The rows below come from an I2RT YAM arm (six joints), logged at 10 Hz.
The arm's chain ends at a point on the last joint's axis. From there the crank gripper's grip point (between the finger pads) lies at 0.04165 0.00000 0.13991 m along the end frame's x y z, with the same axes.
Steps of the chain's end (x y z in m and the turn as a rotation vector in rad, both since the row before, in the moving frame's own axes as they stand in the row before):
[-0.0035 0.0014 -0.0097 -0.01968 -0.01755 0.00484]
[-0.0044 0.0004 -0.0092 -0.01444 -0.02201 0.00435]
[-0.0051 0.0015 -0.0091 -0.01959 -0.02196 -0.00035]
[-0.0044 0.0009 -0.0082 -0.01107 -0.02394 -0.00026]
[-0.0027 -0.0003 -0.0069 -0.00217 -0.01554 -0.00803]
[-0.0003 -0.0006 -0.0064 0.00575 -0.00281 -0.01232]
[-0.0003 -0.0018 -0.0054 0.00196 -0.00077 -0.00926]
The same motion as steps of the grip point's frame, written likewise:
[-0.0060 0.0044 -0.0090 -0.01968 -0.01755 0.00484]
[-0.0075 0.0026 -0.0083 -0.01444 -0.02201 0.00435]
[-0.0082 0.0042 -0.0082 -0.01959 -0.02196 -0.00035]
[-0.0078 0.0024 -0.0073 -0.01107 -0.02394 -0.00026]
[-0.0049 -0.0003 -0.0063 -0.00217 -0.01554 -0.00803]
[-0.0007 -0.0019 -0.0063 0.00575 -0.00281 -0.01232]
[-0.0004 -0.0025 -0.0054 0.00196 -0.00077 -0.00926]

